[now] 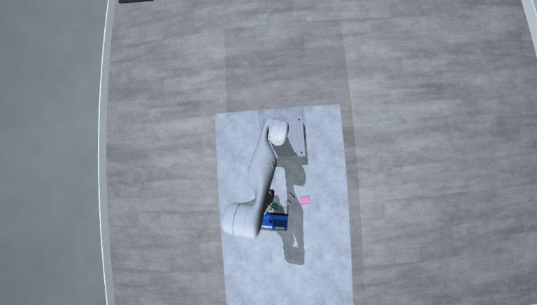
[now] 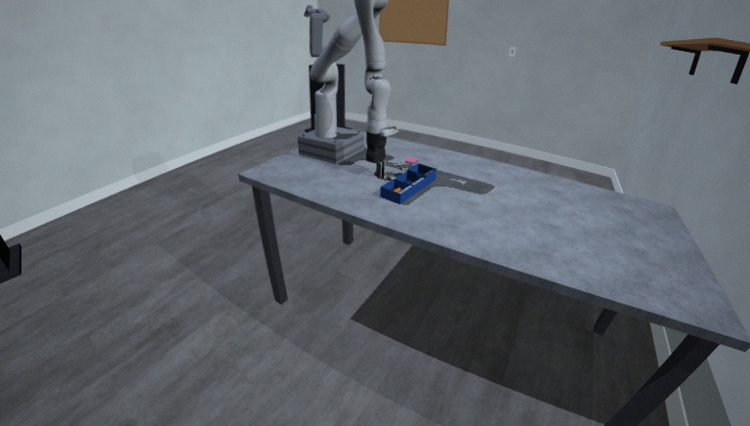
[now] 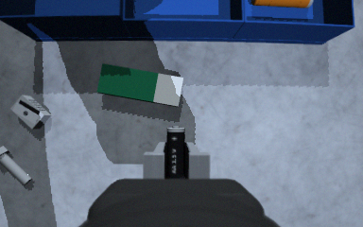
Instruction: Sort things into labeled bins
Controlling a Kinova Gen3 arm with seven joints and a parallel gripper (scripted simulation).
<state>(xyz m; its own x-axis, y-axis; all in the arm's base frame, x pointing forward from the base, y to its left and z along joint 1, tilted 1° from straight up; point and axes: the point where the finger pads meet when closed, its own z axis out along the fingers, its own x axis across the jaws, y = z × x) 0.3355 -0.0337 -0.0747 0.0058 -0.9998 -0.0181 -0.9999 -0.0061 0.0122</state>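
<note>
Right now the orange battery is 13 cm ahead of my hand, 9 cm to the right of it and 1 cm below it. The rest, counted from my hand: grey block: 12 cm to the left, 4 cm ahead, 1 cm below; black battery: 1 cm below; grey rod: 14 cm to the left, 1 cm below, 1 cm behind.
</note>
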